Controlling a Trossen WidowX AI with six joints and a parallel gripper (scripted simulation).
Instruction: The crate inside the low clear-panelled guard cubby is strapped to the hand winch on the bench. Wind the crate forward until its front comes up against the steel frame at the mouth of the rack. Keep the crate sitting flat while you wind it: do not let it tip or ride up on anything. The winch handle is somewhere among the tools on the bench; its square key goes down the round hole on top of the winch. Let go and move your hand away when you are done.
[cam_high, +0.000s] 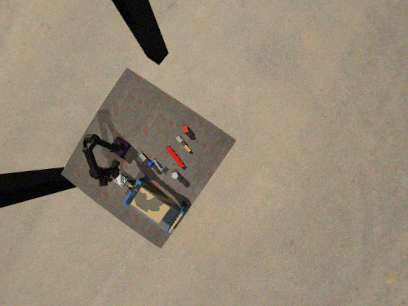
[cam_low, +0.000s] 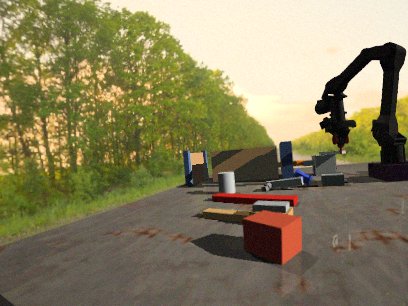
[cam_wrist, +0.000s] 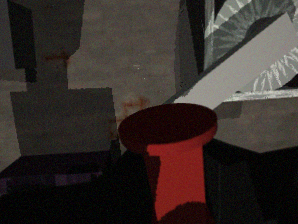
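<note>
My gripper tip is 30 mm to the left of the winch handle with red grip, 20 mm short of it and 10 mm above it. From my gripper tip the other things lie so: dark block 180 mm to the left, 100 mm below, 90 mm ahead; red knob 20 mm above; winch 90 mm to the right, 80 mm below, 50 mm ahead.
</note>
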